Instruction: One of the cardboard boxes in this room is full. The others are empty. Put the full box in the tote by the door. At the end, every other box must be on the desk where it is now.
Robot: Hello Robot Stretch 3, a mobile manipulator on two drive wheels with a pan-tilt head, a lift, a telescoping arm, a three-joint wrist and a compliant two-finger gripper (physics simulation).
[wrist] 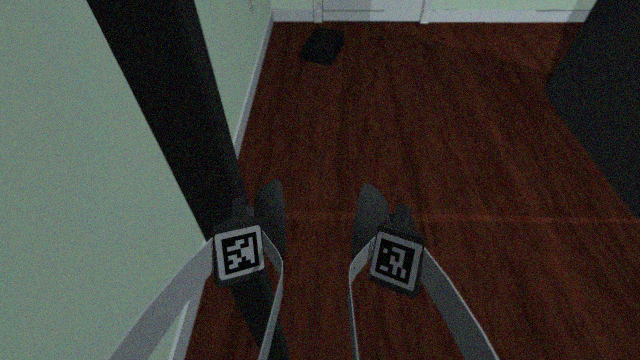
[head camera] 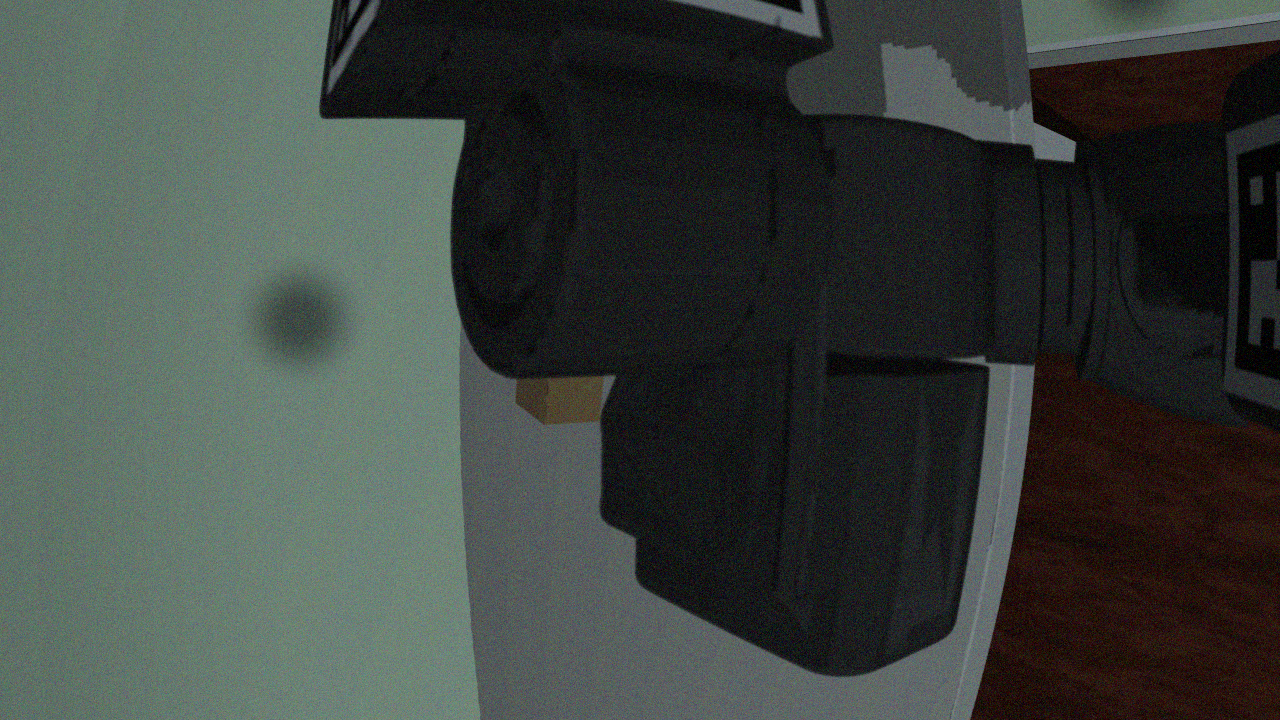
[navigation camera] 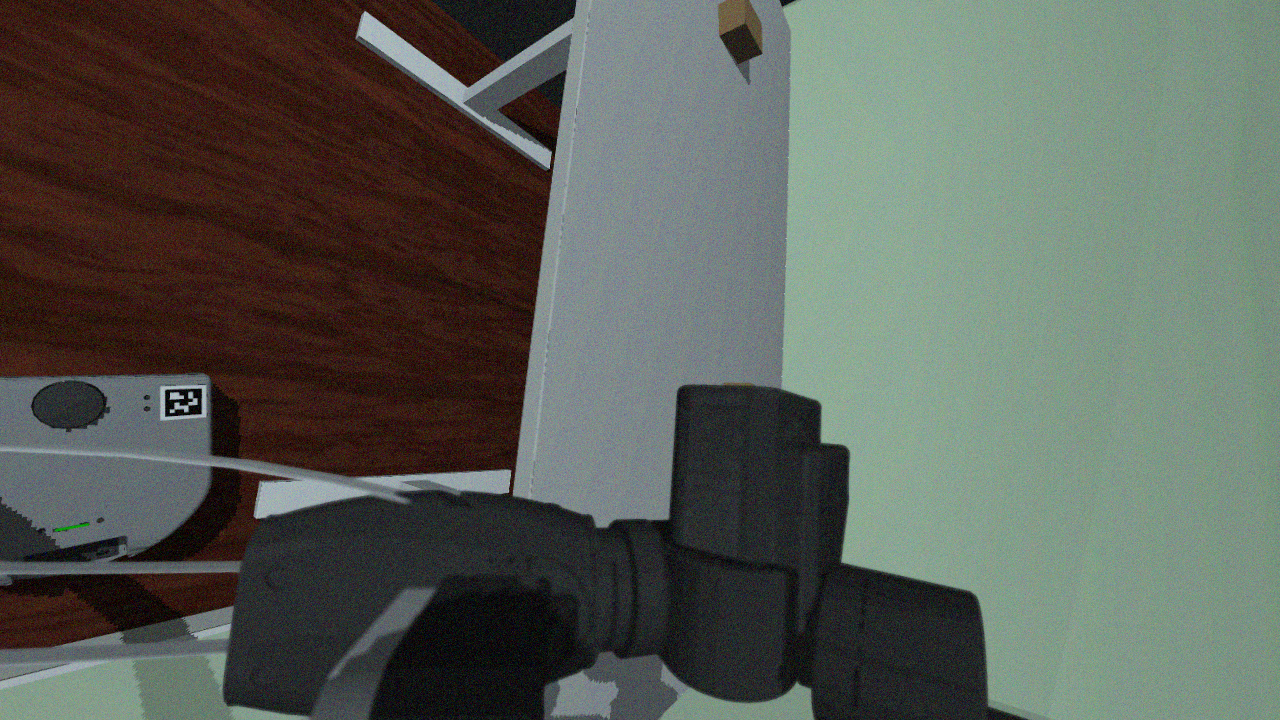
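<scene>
A cardboard box [head camera: 572, 399] stands on the grey desk [head camera: 546, 555] [navigation camera: 662, 250], partly hidden behind my dark wrist in the head view; a thin tan sliver [navigation camera: 739, 385] shows above the wrist in the navigation view. Another cardboard box [navigation camera: 740, 31] stands at the desk's far end. Whether either is full cannot be seen. My gripper [wrist: 321, 208] is partly open, with bare floor showing between its fingers. The fingertips are hidden in the head view. A small dark object [wrist: 324, 46], possibly the tote, lies on the floor near the white door [wrist: 372, 9].
My wrist [navigation camera: 733, 591] hangs over the desk beside the green wall [navigation camera: 1029, 313]. My base [navigation camera: 134, 447] is on the wood floor, left of the desk. White desk legs [navigation camera: 456, 89] reach onto the floor. A black mast [wrist: 165, 100] and a large dark surface [wrist: 605, 100] flank the wrist view.
</scene>
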